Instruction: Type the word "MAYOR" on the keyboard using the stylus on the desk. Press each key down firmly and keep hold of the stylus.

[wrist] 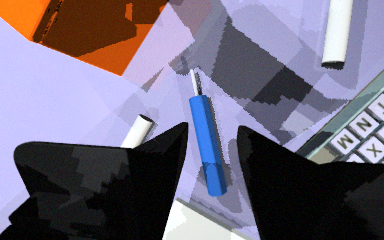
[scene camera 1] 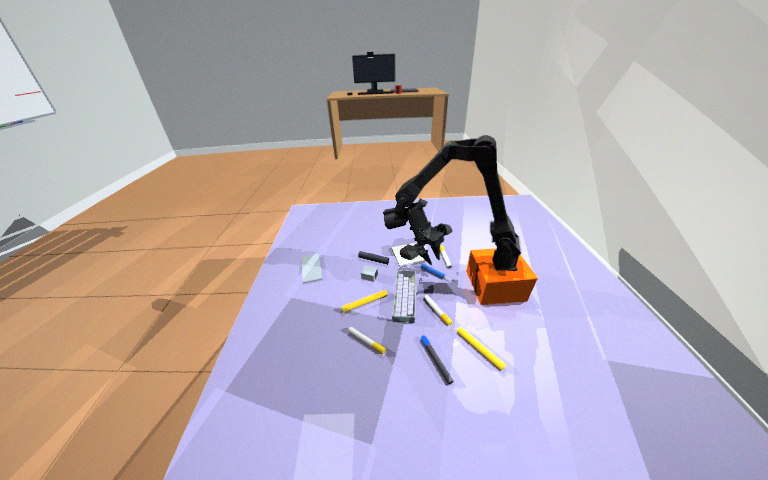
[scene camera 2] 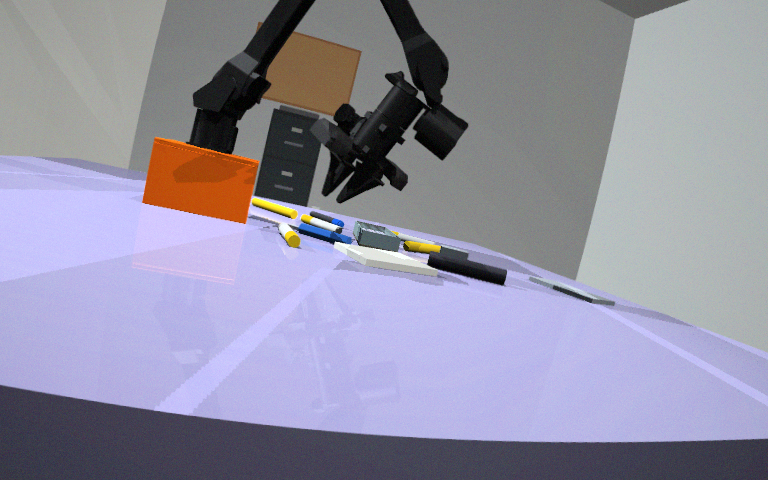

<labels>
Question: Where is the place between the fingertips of my gripper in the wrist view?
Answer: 212, 130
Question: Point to a stylus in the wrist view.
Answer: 211, 162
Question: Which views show my gripper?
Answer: The wrist view, scene camera 1 and scene camera 2: all of them.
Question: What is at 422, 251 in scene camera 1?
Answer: My gripper.
</labels>
